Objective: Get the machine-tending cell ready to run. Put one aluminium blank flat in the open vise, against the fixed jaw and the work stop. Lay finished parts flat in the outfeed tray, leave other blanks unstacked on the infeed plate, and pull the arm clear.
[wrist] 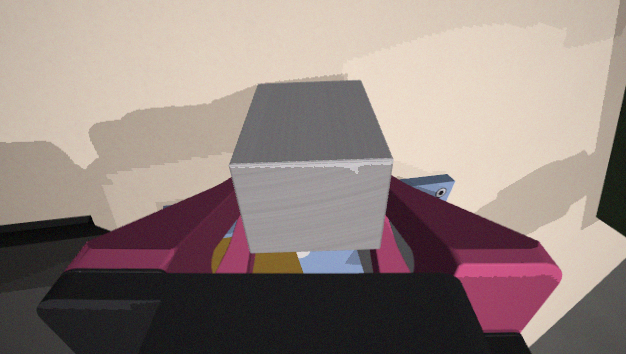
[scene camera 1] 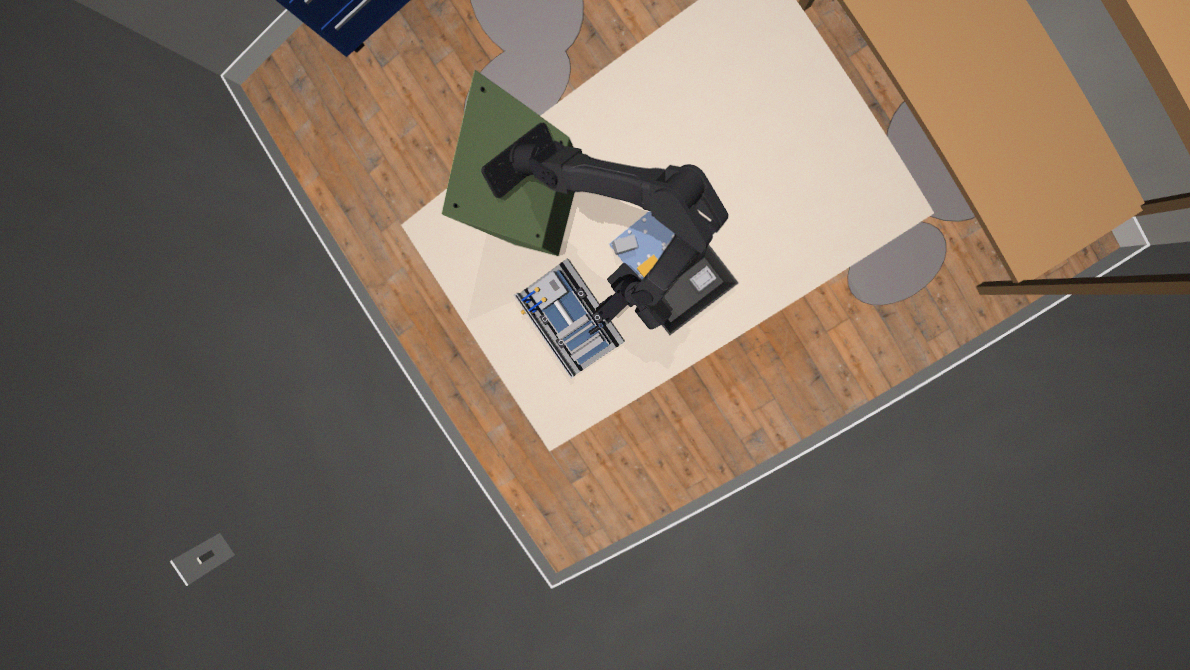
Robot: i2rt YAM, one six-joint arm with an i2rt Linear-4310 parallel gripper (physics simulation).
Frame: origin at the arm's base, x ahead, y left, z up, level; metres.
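Seen in the pictures: gripper, between the fingertips: [wrist: 312,176] [scene camera 1: 622,278]; arm's base, origin of its link: [scene camera 1: 519,159].
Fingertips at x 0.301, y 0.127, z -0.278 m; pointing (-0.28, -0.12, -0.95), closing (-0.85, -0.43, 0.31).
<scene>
Pixels of each thing's top centre, then the offset from my fingertips to it. "spot": a spot on its surface instead.
- aluminium blank, centre of its top: [wrist: 348,220] dx +0.009, dy -0.012, dz +0.043 m
- vise assembly, centre of its top: [scene camera 1: 564,319] dx +0.062, dy -0.186, dz +0.072 m
- grey blank, centre of its top: [scene camera 1: 624,243] dx -0.088, dy +0.034, dz +0.037 m
- blue infeed plate, centre of its top: [wrist: 313,298] [scene camera 1: 652,246] dx -0.062, dy +0.110, dz -0.019 m
- dark outfeed tray, a spot on its surface: [wrist: 40,260] spot: dx +0.094, dy +0.080, dz -0.015 m
- light grey finished part, centre of its top: [scene camera 1: 704,278] dx +0.073, dy +0.215, dz +0.020 m
- orange-yellow block, centre of its top: [wrist: 260,325] [scene camera 1: 649,267] dx -0.004, dy +0.083, dz +0.017 m
My gripper [scene camera 1: 599,317] [wrist: 312,176] is shut on an aluminium blank [wrist: 311,207], a grey block held between the pink fingers in the wrist view. In the scene view the fingertips are over the right side of the vise assembly [scene camera 1: 547,290]; the held blank is not clear there, and neither is its height above the vise. Another grey blank [scene camera 1: 624,243] lies on the blue infeed plate [scene camera 1: 639,228] [wrist: 332,262]. The dark outfeed tray [scene camera 1: 687,306] [wrist: 40,260] holds a light grey finished part [scene camera 1: 702,277]. The arm hides part of the plate and tray.
An orange-yellow block [scene camera 1: 647,265] [wrist: 277,262] is at the infeed plate's lower edge. The green arm base [scene camera 1: 491,191] stands above the vise in the scene view. The outfeed tray's raised walls are close to the wrist. Blue fittings [scene camera 1: 532,297] are at the vise's left end.
</scene>
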